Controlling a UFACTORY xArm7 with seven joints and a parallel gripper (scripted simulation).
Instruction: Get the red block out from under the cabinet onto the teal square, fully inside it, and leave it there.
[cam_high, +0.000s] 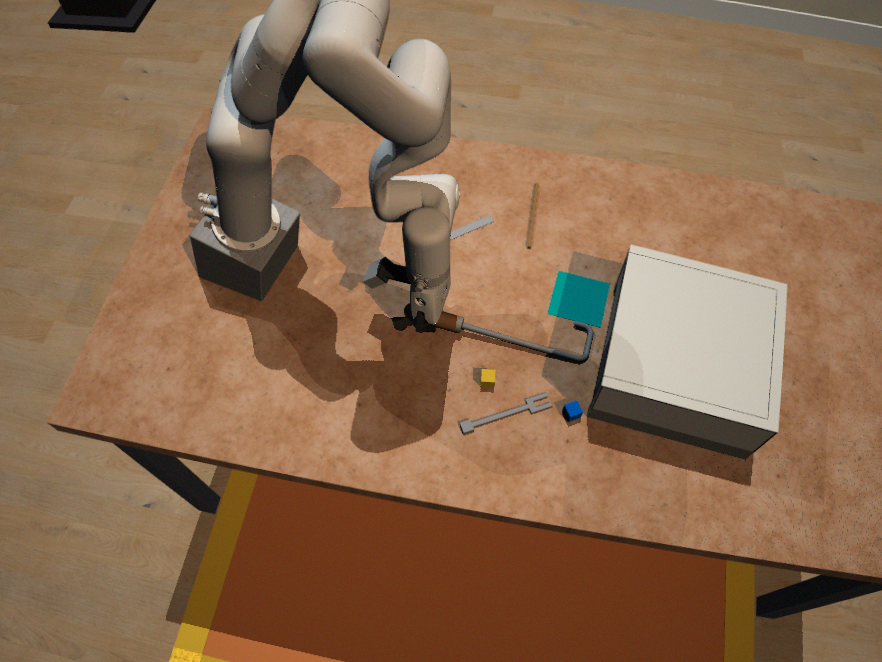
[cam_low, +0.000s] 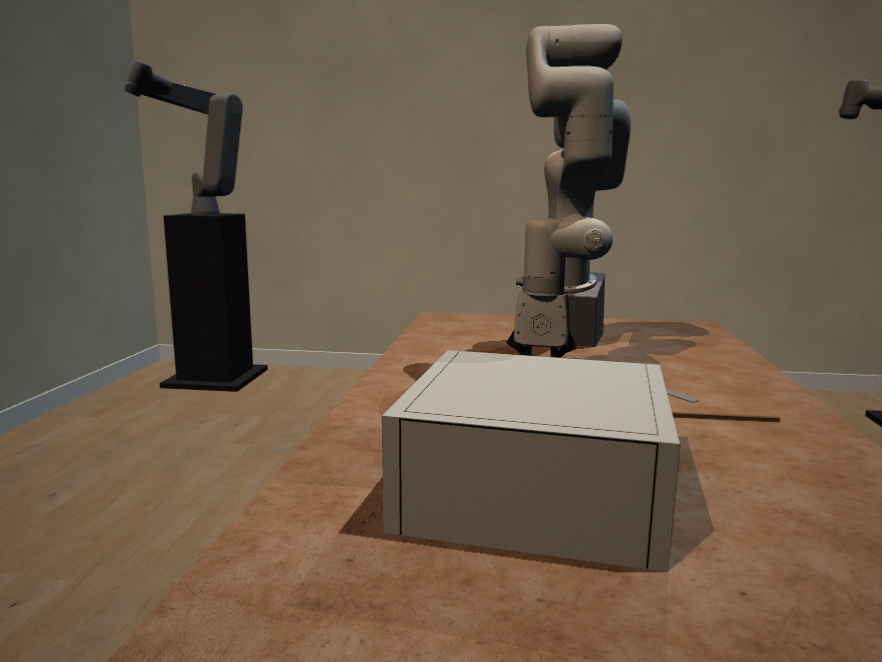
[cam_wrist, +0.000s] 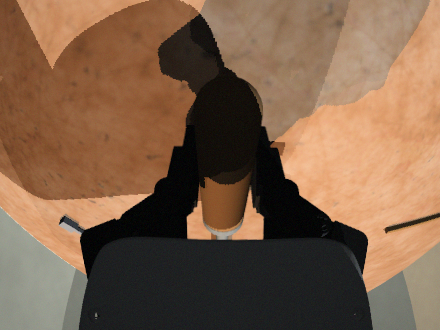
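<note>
Now: the teal square 28 cm ahead of my hand, 10 cm to the left of it and 2 cm below it. Also, from my hand: flat grey strip 23 cm to the left, 2 cm below, 2 cm ahead; yellow cube 13 cm ahead, 11 cm to the right, 1 cm below; grey hook tool 14 cm ahead, 2 cm to the left, 1 cm below.
</note>
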